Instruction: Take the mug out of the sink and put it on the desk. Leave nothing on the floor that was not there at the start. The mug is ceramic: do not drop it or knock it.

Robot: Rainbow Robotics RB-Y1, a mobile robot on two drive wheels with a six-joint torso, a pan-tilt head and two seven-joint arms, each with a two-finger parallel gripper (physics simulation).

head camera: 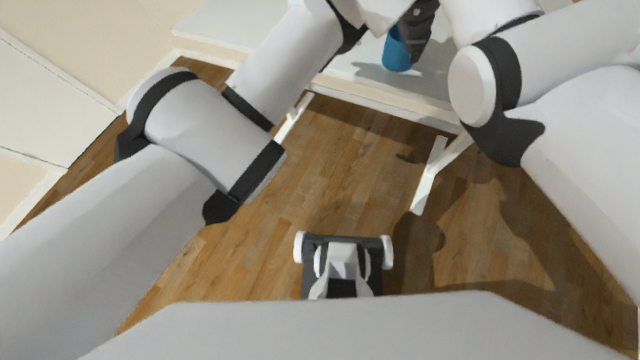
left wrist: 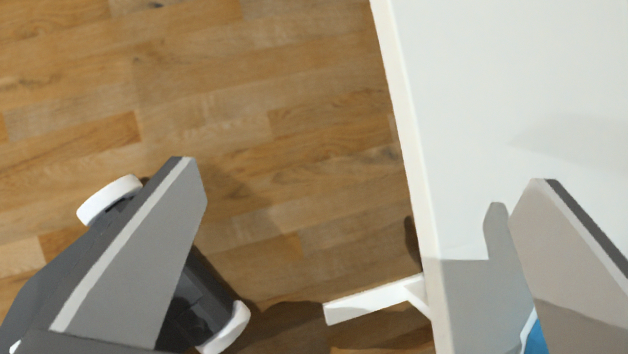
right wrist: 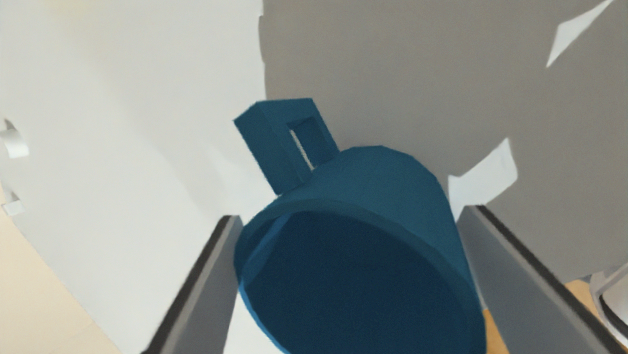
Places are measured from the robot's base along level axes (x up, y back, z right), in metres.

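Pixels of known places: left gripper, fingertip midpoint: (left wrist: pixel 358 190); right gripper, fingertip midpoint: (head camera: pixel 407 43) (right wrist: pixel 348 223).
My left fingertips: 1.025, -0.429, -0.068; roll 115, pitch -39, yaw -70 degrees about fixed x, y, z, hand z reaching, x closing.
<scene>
Ahead of a thing's pixels: the offset from my left fingertips to its middle, as dx, dy, dz. "spot": to the spot under its first point. Level surfaces: height alone.
The blue mug {-0.034, -0.088, +0.227} (head camera: pixel 396 51) stands upright on the white desk {dx -0.075} (head camera: pixel 416 85), near its front edge. My right gripper (head camera: pixel 415 42) is open, and the mug (right wrist: pixel 351 246) sits between its two fingers (right wrist: pixel 353 213) with its handle pointing away from the wrist. My left gripper (left wrist: pixel 358 190) is open and empty. It straddles the desk's edge (left wrist: pixel 505 109), one finger over the floor and one over the desk top. A sliver of the mug (left wrist: pixel 534 338) shows beside that finger. In the head view my left fingers are hidden behind my arm.
The desk's white legs {spot: -0.971, -0.118, +0.706} (head camera: pixel 431 174) stand on the wooden floor. My wheeled base (head camera: pixel 342 266) is in front of the desk. Cream cabinets (head camera: pixel 53 89) are at the left. My arms fill both sides of the head view.
</scene>
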